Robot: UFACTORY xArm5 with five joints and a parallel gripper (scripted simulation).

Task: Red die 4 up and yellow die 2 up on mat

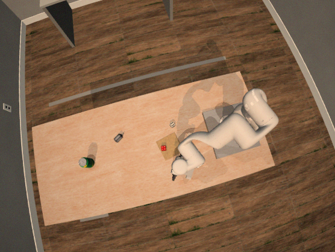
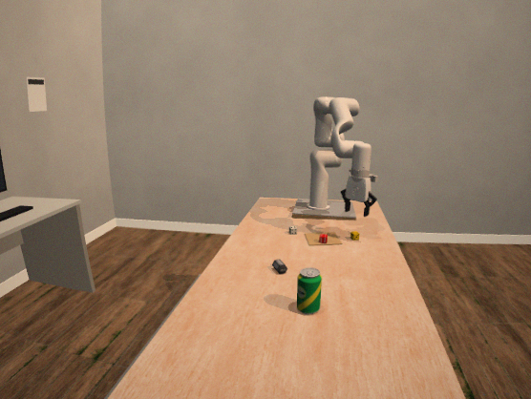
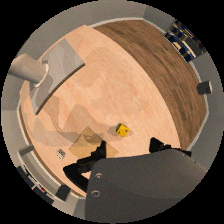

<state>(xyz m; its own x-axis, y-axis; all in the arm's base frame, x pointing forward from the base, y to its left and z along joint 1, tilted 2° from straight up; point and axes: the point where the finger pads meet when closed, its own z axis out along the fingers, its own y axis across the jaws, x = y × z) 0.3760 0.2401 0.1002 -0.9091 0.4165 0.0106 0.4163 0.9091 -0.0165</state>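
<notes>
Now: hand 110 mm above the yellow die and 10 mm past it. Round my hand: brown mat 140 mm to the right, 120 mm below, 30 mm ahead; then white die 280 mm to the right, 110 mm below; then red die 120 mm to the right, 110 mm below, 80 mm ahead.
</notes>
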